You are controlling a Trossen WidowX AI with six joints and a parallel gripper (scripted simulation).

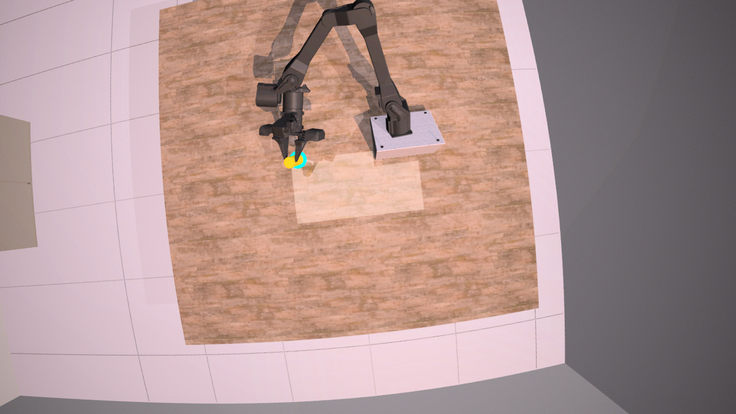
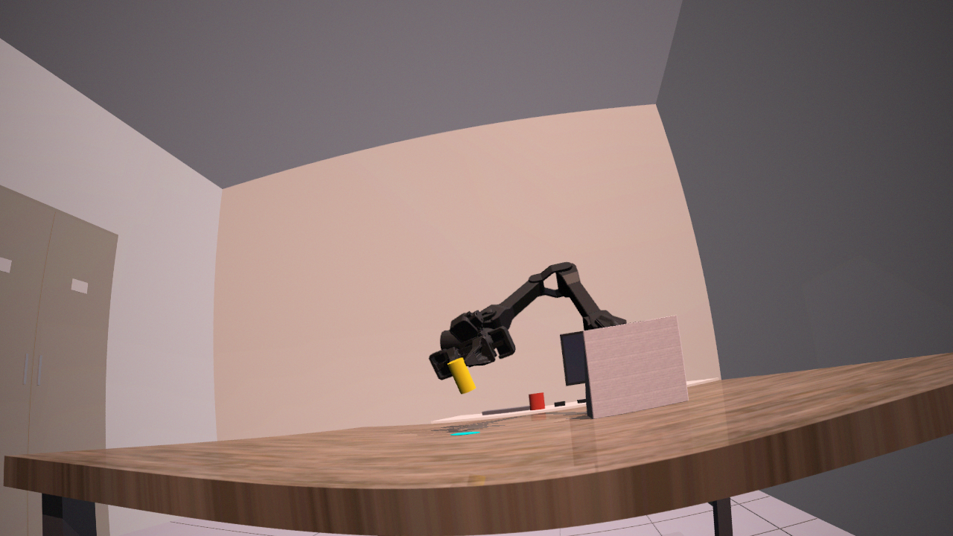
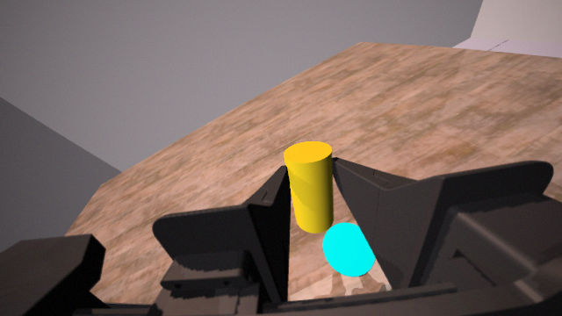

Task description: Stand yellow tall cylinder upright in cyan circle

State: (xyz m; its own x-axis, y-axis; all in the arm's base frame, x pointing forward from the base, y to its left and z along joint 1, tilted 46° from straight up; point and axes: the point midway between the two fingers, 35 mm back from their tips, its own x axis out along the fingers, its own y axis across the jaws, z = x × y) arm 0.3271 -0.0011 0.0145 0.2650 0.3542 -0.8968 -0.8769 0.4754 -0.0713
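Right now my gripper tip is 140 mm above the cyan circle and 30 mm to the left of it. Round my gripper tip: yellow tall cylinder (20 mm below, 10 mm behind).
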